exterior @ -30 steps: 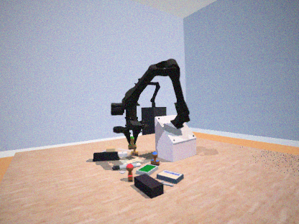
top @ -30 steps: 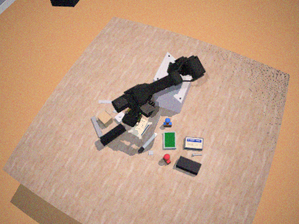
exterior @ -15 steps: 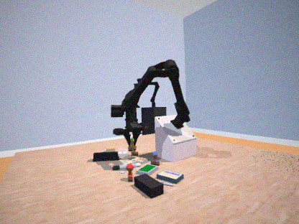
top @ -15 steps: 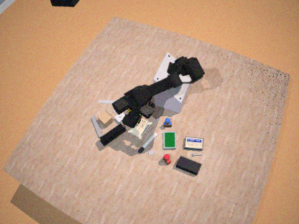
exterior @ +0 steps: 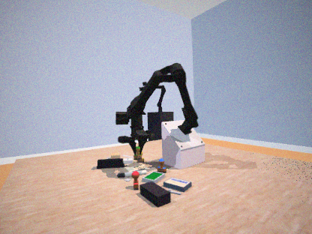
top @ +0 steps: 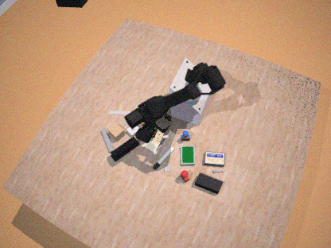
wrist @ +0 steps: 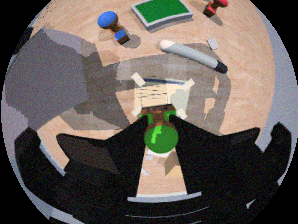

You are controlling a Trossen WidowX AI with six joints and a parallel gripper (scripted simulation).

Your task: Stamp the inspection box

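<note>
Now: gripper tip 7 cm above the cream card and 1 cm short of it. Also, from my gripper tip: marker pen: 10 cm ahead, 6 cm to the left, 6 cm below; then yellow-knobbed stamp: 7 cm to the right, 7 cm behind, 5 cm below; then green-knobbed PASS stamp: right at my gripper tip.
</note>
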